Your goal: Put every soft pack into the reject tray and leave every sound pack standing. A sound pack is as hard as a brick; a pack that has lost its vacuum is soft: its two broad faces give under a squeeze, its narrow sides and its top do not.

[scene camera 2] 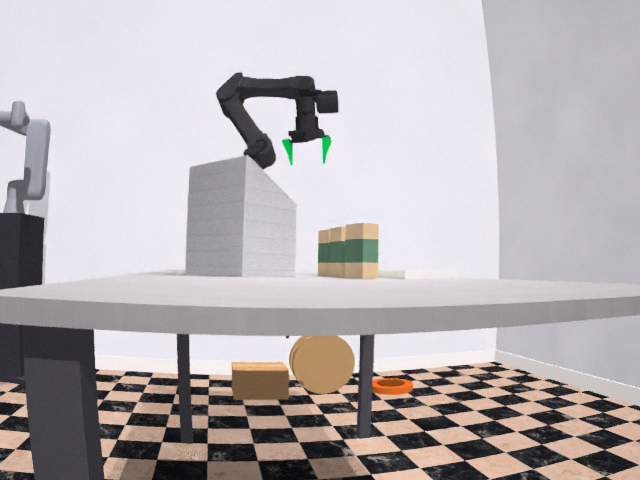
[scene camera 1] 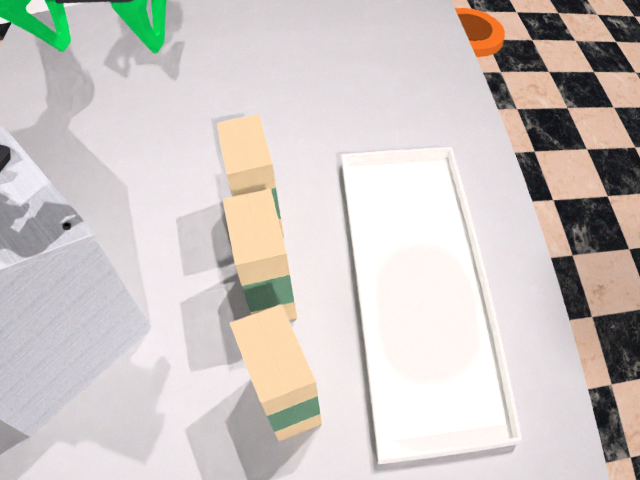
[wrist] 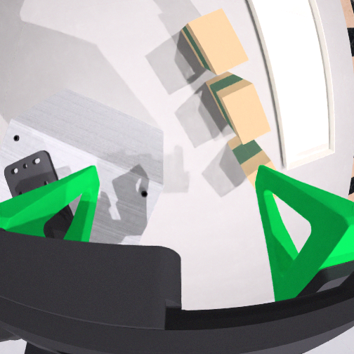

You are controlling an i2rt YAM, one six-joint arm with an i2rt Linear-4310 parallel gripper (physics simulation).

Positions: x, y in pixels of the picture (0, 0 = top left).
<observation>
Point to a white reject tray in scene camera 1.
At 439, 385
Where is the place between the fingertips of the gripper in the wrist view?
176, 174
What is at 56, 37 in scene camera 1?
The gripper.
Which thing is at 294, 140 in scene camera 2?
The gripper.
</observation>
